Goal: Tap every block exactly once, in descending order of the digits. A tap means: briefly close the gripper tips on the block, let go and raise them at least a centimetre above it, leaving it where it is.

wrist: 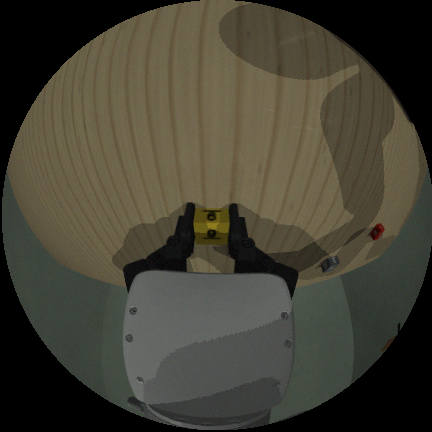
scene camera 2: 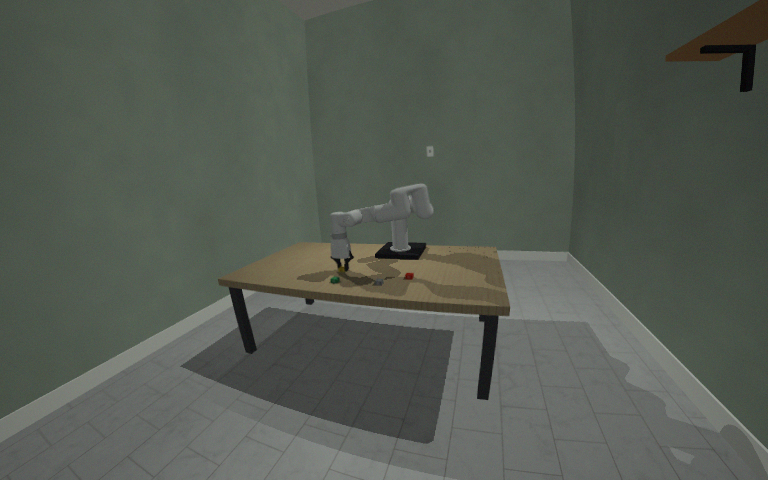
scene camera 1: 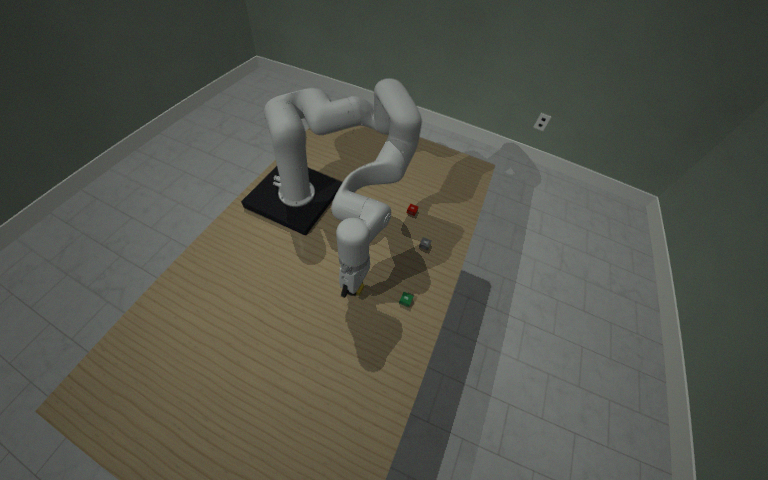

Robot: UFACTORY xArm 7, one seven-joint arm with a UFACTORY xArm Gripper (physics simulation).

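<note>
My gripper points down and is shut on the yellow block, one black finger against each side. The yellow block is at table height; its faces carry a round digit with a bar, too unclear to tell 6 from 9. A green block lies nearer the long table edge; it does not show in the wrist view. A grey block and a red block lie farther along. Their digits are too small to read.
The wooden table carries the arm's black base plate. The arm arches over the table from that plate. Dark arm shadows fall around the blocks. A brown shelf is on the wall at the right.
</note>
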